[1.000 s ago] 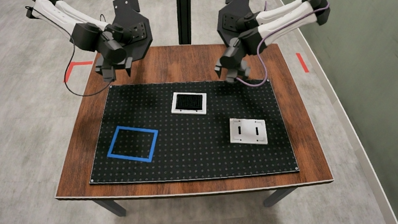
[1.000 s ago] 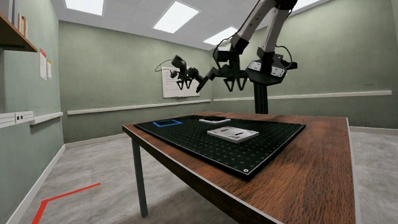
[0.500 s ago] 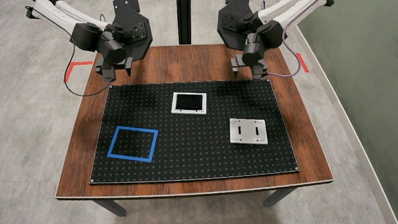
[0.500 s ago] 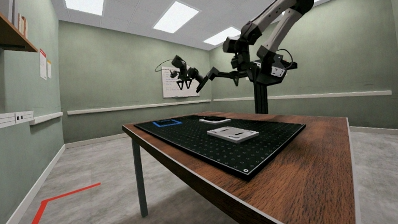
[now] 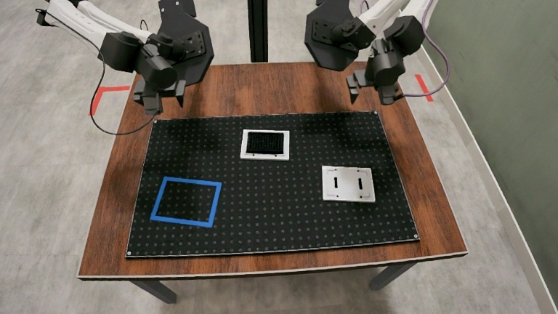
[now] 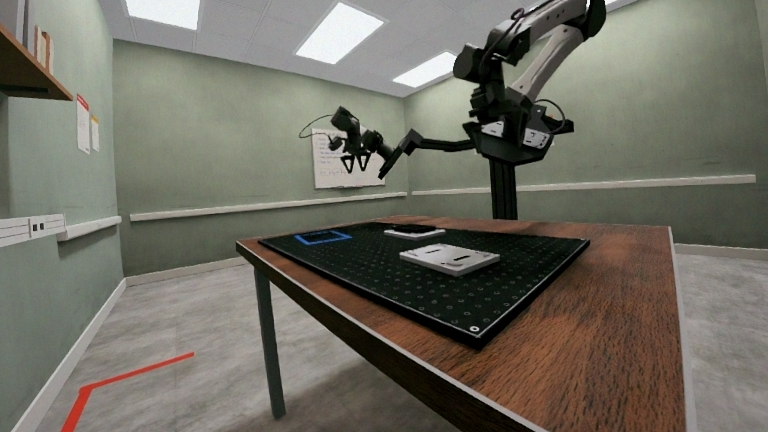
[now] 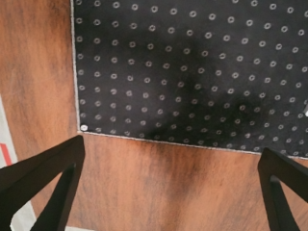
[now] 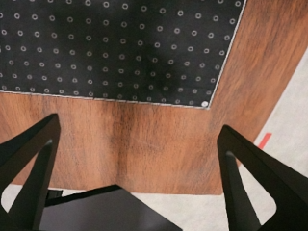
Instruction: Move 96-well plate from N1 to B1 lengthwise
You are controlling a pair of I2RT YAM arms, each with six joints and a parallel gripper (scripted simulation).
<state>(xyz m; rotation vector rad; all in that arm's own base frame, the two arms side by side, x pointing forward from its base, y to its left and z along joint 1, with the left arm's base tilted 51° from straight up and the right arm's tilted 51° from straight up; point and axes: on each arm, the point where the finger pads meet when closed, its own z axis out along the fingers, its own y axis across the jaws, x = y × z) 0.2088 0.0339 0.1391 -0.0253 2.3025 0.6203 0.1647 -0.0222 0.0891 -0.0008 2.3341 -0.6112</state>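
My right hand is 29 cm to the right of the black 96-well plate, 22 cm above it and 2 cm short of it.
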